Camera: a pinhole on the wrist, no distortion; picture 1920 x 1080 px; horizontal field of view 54.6 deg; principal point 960.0 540.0 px. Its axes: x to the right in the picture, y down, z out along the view. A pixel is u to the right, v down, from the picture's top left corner.
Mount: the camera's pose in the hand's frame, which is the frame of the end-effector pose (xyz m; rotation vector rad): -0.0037 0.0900 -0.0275 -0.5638 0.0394 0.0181
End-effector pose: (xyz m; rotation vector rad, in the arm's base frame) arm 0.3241 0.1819 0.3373 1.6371 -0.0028 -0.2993
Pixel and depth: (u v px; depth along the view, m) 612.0 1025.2 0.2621
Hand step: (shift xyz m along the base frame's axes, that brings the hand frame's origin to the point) -0.0246 -0.1746 0.2814
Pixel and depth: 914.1 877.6 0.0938
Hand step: 0.0157 -0.0556 0.1496
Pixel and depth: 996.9 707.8 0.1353
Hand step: 0.0179 -0.0951 0.1639
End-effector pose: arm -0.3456 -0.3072 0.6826 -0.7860 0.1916 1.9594
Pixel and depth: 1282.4 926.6 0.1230
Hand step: -0.1830 -0.0476 0.0021
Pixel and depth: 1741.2 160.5 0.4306
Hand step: -0.4347 0.1832 0.1297
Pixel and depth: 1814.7 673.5 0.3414
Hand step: -0.4052 0.0775 0.0342
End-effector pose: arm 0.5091 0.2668 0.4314 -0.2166 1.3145 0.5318
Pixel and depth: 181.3 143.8 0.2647
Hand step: 0.0930 0.2343 0.1849
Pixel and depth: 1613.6 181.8 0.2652
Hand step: 0.1123 0.2850 -0.0119
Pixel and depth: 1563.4 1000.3 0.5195
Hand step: 0.0836 0.6041 -0.0159
